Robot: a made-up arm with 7 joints.
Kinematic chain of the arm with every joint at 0, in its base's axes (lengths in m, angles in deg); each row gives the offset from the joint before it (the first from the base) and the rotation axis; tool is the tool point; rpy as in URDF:
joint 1: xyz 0 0 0.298 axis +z
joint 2: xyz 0 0 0 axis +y
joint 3: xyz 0 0 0.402 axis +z
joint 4: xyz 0.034 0 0 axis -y
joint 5: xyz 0.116 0 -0.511 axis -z
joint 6: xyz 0 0 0 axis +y
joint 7: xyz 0.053 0 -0.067 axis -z
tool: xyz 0 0 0 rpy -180 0 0
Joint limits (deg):
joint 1: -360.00..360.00
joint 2: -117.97..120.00
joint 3: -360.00..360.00
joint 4: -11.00..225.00
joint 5: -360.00..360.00
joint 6: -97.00..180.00
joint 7: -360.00..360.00
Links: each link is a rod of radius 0.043 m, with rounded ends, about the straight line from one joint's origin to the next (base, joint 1, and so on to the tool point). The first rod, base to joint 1, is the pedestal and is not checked.
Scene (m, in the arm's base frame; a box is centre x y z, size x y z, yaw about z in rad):
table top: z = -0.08
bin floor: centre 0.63 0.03 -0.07 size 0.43 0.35 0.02 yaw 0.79
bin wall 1: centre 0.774 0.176 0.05 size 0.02 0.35 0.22 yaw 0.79
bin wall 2: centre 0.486 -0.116 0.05 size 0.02 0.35 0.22 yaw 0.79
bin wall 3: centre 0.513 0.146 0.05 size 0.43 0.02 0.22 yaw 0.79
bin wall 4: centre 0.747 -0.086 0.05 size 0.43 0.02 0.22 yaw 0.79
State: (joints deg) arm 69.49 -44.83 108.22 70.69 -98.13 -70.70 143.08
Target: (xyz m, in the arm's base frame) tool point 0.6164 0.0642 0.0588
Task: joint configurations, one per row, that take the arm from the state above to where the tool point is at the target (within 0.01 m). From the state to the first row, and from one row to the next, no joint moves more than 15 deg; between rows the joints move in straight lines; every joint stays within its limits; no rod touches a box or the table.
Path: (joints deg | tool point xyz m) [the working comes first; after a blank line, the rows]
Joints at the target: 168.62 -58.23 190.93 74.80 -94.95 -62.25 143.08
Straight joint move there: touches bin wall 2, bin wall 4.

1: 83.35 -42.92 120.49 70.36 -98.04 -70.44 143.08 | -0.4637 -0.4248 0.3174
2: 97.21 -41.00 132.76 70.03 -97.95 -70.18 143.08 | -0.2611 -0.5705 0.2787
3: 111.07 -39.09 145.02 69.70 -97.86 -69.93 143.08 | -0.0110 -0.6247 0.2560
4: 124.93 -37.18 157.29 69.37 -97.78 -69.67 143.08 | 0.2438 -0.5730 0.2494
5: 138.79 -35.27 169.56 69.03 -97.69 -69.41 143.08 | 0.4573 -0.4214 0.2584
6: 152.65 -33.35 181.83 68.70 -97.60 -69.15 143.08 | 0.5898 -0.1954 0.2817
7: 166.51 -31.44 194.10 68.37 -97.51 -68.89 143.08 | 0.6164 0.0642 0.3168
8: 167.57 -44.84 192.51 71.58 -96.23 -65.57 143.08 | 0.6302 0.0617 0.1907
9: 168.62 -58.23 190.93 74.80 -94.95 -62.25 143.08 | 0.6164 0.0643 0.0589

